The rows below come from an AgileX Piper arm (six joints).
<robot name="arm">
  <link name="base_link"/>
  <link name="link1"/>
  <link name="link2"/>
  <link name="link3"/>
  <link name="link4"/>
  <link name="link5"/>
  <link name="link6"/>
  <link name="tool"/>
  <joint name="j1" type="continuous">
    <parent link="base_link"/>
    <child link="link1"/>
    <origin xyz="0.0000 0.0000 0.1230" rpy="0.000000 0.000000 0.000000"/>
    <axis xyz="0 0 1"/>
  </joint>
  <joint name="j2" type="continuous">
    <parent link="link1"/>
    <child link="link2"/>
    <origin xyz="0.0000 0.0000 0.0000" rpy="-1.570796 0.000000 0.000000"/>
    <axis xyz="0 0 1"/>
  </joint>
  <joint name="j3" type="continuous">
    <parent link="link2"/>
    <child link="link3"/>
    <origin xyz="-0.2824 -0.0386 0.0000" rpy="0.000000 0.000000 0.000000"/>
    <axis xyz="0 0 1"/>
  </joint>
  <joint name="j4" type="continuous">
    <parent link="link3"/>
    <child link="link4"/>
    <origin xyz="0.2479 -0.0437 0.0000" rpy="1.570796 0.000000 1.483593"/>
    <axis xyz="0 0 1"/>
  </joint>
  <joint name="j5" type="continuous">
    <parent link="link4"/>
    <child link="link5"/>
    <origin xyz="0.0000 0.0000 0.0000" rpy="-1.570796 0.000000 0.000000"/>
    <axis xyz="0 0 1"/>
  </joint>
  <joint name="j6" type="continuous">
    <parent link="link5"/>
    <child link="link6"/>
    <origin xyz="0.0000 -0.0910 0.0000" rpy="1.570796 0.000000 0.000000"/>
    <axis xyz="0 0 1"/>
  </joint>
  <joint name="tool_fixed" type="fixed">
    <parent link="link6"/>
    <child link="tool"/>
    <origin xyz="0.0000 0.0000 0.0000" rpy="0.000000 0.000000 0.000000"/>
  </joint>
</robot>
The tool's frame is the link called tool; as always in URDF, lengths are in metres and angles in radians. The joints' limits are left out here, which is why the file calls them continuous.
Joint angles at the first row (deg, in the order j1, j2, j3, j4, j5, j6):
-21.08 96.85 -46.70 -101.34 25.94 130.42
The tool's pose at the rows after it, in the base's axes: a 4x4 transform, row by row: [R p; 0 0 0 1], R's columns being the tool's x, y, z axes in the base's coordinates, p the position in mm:
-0.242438 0.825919 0.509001 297.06; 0.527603 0.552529 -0.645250 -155.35; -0.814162 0.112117 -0.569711 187.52; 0 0 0 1
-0.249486 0.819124 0.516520 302.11; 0.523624 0.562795 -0.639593 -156.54; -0.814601 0.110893 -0.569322 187.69; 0 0 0 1
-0.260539 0.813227 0.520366 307.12; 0.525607 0.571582 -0.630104 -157.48; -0.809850 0.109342 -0.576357 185.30; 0 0 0 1
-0.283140 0.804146 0.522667 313.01; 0.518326 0.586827 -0.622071 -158.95; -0.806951 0.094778 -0.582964 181.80; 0 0 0 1
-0.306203 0.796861 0.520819 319.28; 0.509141 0.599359 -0.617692 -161.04; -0.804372 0.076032 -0.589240 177.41; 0 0 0 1
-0.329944 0.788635 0.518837 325.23; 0.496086 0.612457 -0.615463 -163.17; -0.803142 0.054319 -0.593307 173.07; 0 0 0 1
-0.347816 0.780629 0.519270 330.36; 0.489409 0.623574 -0.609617 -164.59; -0.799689 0.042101 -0.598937 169.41; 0 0 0 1
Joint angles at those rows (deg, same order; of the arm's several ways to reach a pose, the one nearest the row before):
-21.08 97.18 -48.00 -101.34 25.30 129.01
-21.08 97.96 -49.13 -101.34 24.78 128.40
-21.08 99.04 -50.14 -101.09 24.10 127.78
-21.08 100.46 -51.33 -101.09 23.57 126.60
-21.08 102.12 -52.67 -100.97 23.34 125.26
-21.08 103.73 -53.94 -101.09 23.27 123.97
-21.08 105.04 -55.05 -100.97 22.90 122.91

